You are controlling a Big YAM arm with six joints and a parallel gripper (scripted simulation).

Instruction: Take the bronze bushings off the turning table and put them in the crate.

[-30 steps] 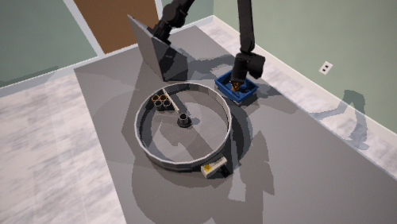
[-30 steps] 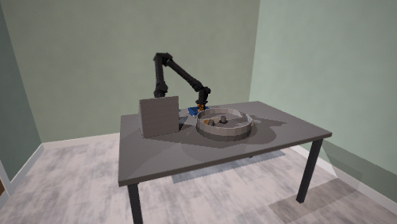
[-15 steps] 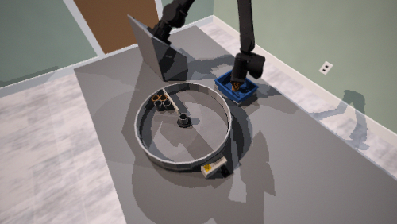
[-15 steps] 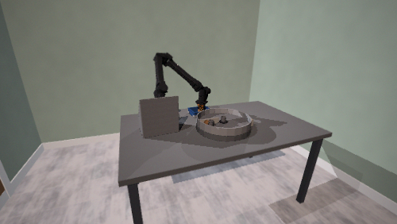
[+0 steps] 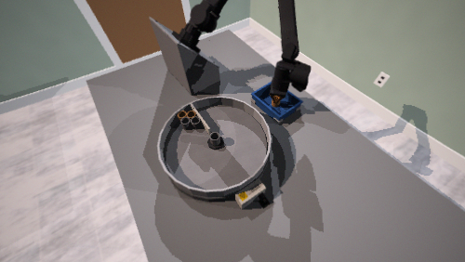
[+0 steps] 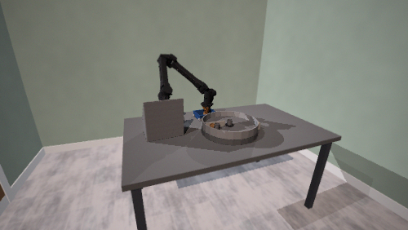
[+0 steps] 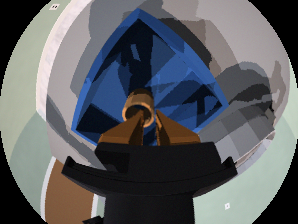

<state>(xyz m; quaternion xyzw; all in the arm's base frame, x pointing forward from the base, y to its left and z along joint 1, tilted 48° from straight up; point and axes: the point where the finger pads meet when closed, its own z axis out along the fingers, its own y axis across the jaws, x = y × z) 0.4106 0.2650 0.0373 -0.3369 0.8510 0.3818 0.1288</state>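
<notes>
My gripper is now 10 mm past the blue crate, 10 mm to the right of it and 20 mm above it. Round my hand: round turning table: 30 mm ahead, 350 mm to the right, 10 mm above.
</notes>
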